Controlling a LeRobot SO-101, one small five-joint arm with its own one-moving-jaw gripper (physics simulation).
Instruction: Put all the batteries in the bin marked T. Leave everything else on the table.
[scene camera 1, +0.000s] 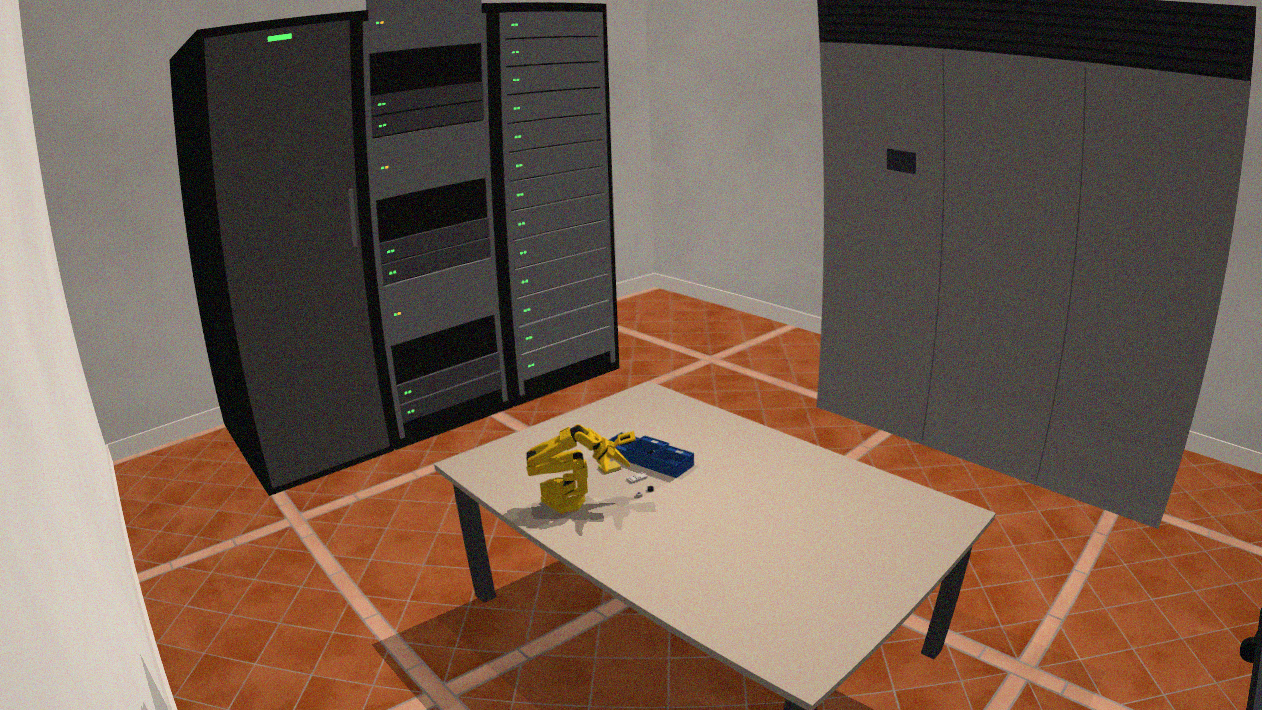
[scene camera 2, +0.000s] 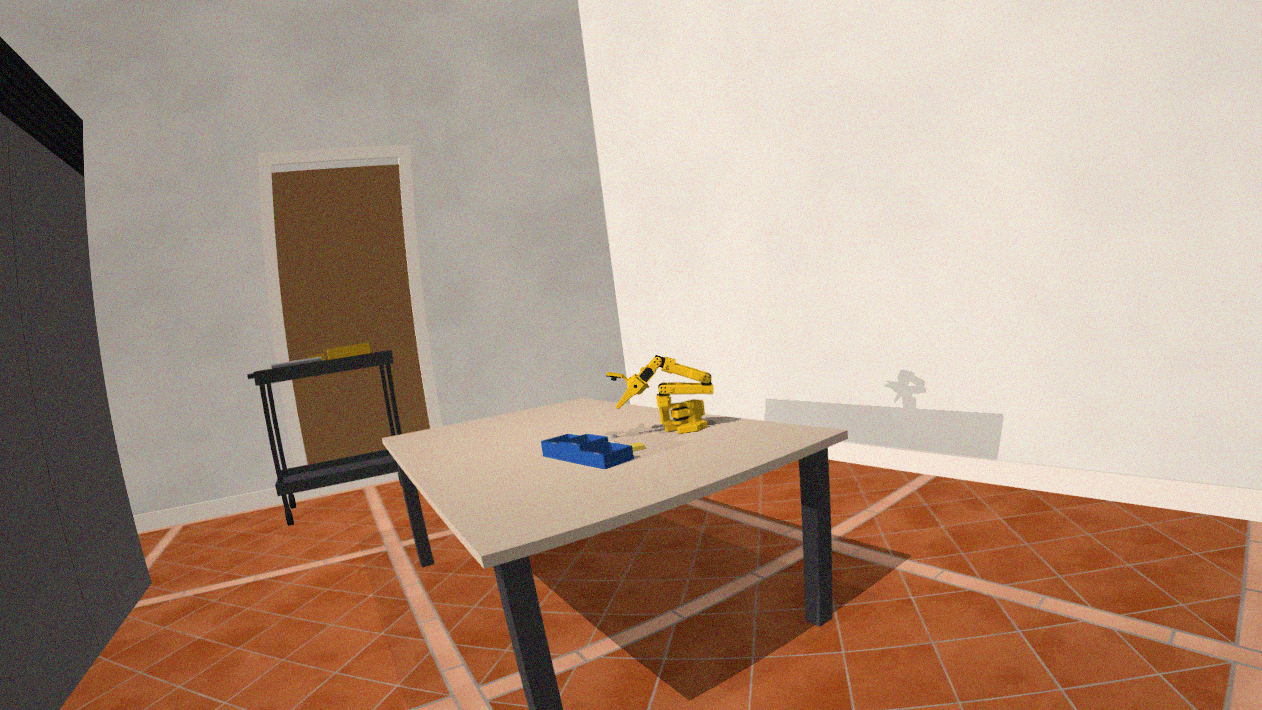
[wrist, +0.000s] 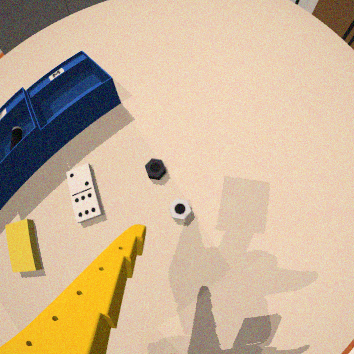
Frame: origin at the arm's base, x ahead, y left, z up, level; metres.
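Seen in the pictures: end effector, tool point: (scene camera 1: 628, 465) (scene camera 2: 617, 407) (wrist: 144, 236); arm's base, origin of the base link: (scene camera 1: 569, 499) (scene camera 2: 680, 430).
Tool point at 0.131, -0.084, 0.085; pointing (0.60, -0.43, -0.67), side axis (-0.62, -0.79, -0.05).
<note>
Offsets run from my tool point to a thing's middle, as dx, dy, dz. "spot": to the spot under its first point.
A three-part blue bin unit @[+0.161, +0.101, -0.061] (scene camera 1: 657, 459) (scene camera 2: 582, 453) (wrist: 75, 125) stands on the table. A black battery @[+0.161, +0.105, -0.070] (wrist: 16, 134) lies in its middle compartment @[spot: +0.205, +0.085, -0.072] (wrist: 25, 112), whose label is cut off at the left edge of the wrist view. The end compartment @[spot: +0.182, +0.014, -0.077] (wrist: 75, 95) is marked M. No battery shows on the table in the wrist view. My gripper (scene camera 1: 620, 453) (scene camera 2: 615, 392) is open above the table, on the arm's side of the bins. In the wrist view one notched jaw (wrist: 95, 287) shows, and nothing is held.
A white domino @[+0.065, +0.043, -0.081] (scene camera 1: 636, 477) (wrist: 84, 193) lies beside the bins, with a yellow block @[+0.051, +0.137, -0.080] (scene camera 2: 638, 446) (wrist: 22, 246) to its left in the wrist view. A black hex nut @[+0.050, -0.025, -0.080] (scene camera 1: 650, 488) (wrist: 155, 169) and a whitish hex nut @[+0.009, -0.026, -0.080] (scene camera 1: 638, 494) (wrist: 180, 209) lie to its right there.
</note>
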